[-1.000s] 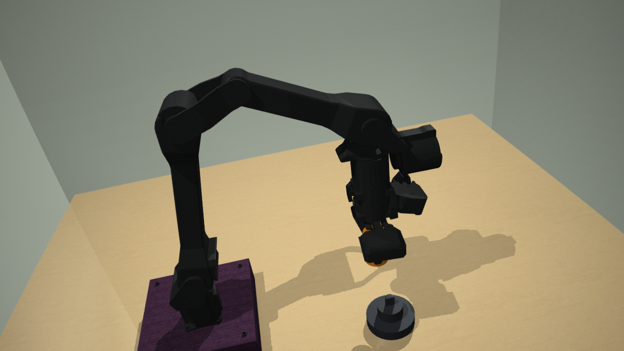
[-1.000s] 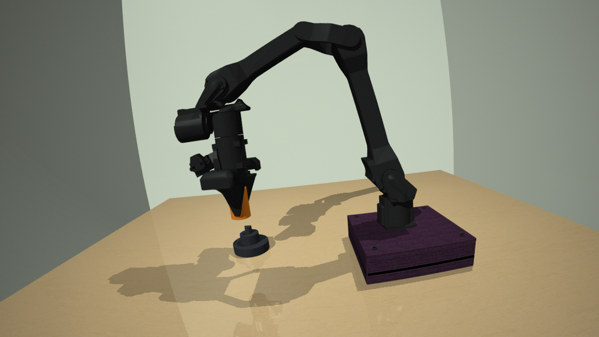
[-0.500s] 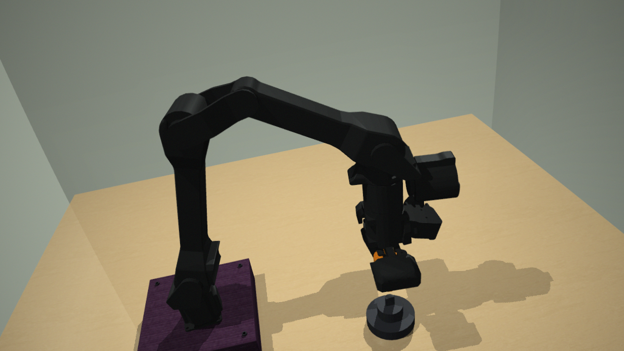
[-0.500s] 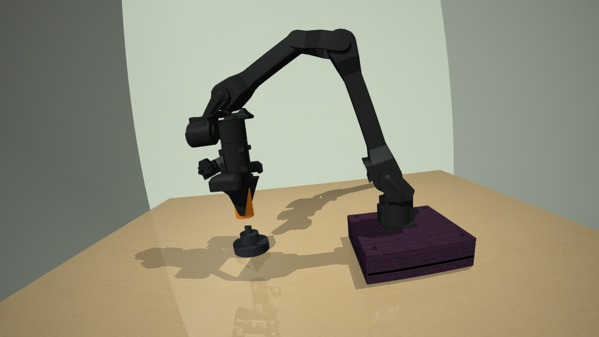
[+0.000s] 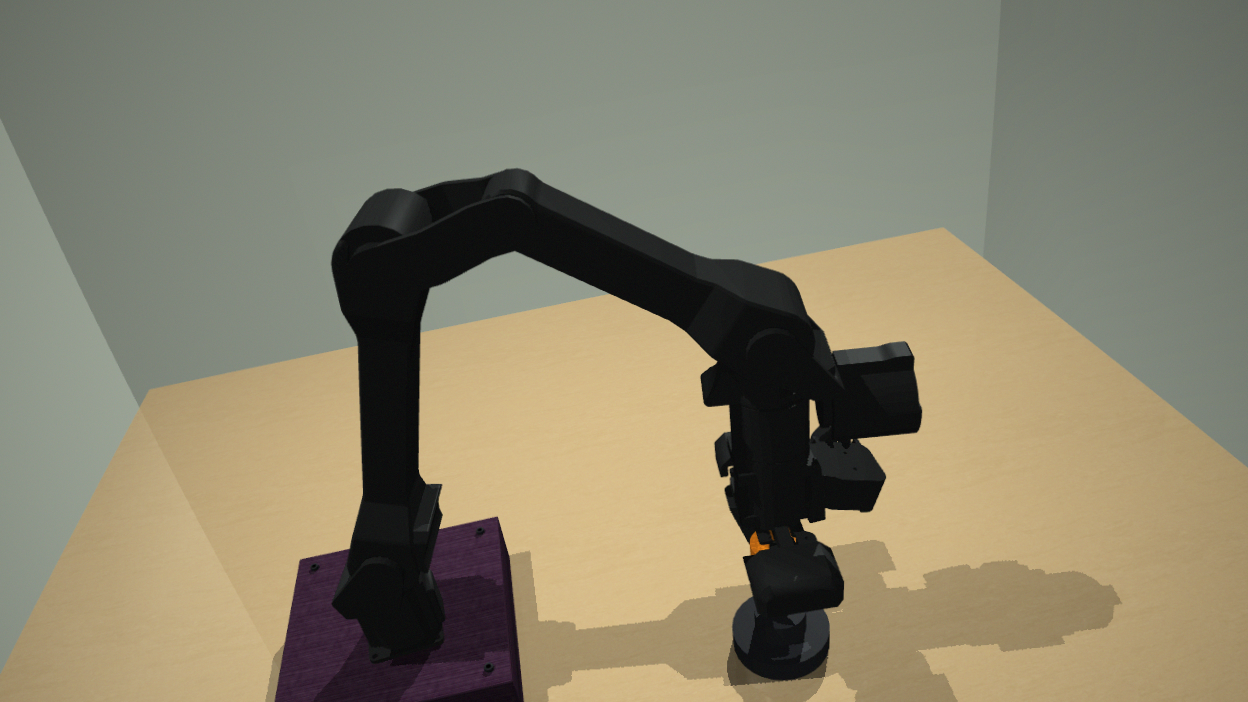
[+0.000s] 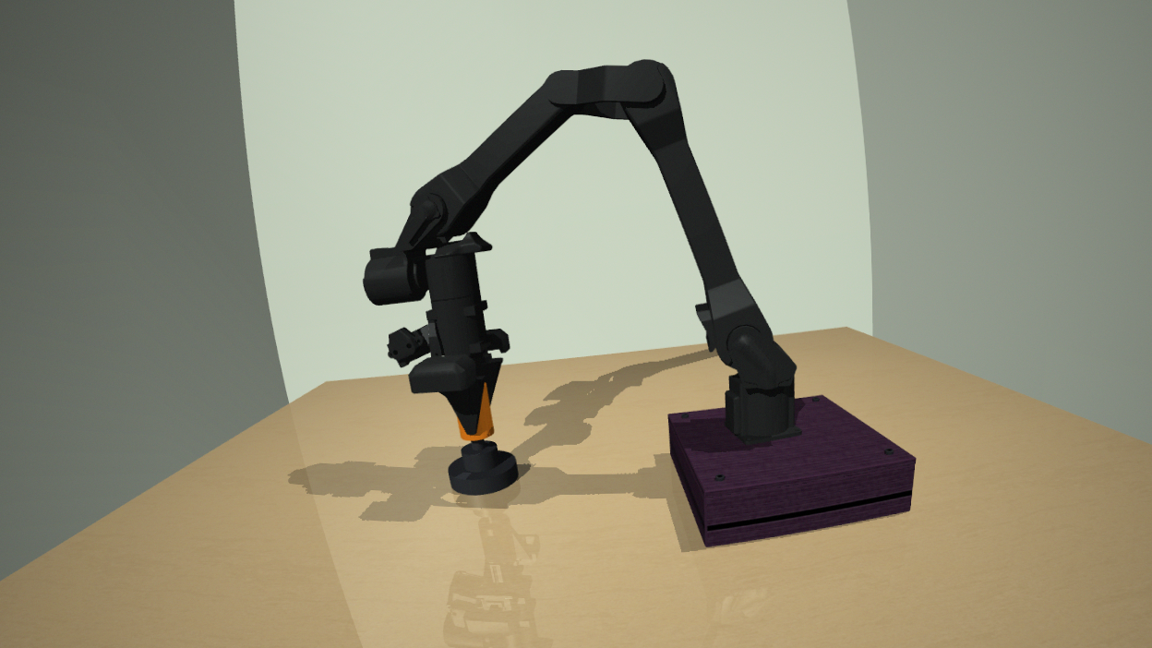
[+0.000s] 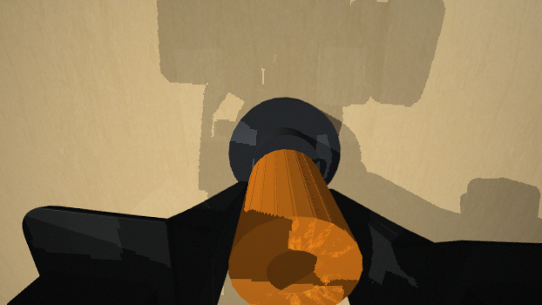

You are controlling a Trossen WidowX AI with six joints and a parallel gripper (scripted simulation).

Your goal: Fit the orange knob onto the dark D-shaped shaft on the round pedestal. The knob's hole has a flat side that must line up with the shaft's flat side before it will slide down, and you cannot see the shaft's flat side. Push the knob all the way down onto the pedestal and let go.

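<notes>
Now: the orange knob 2 cm above my gripper tip. Also, from my gripper tip: round pedestal 4 cm below.
</notes>
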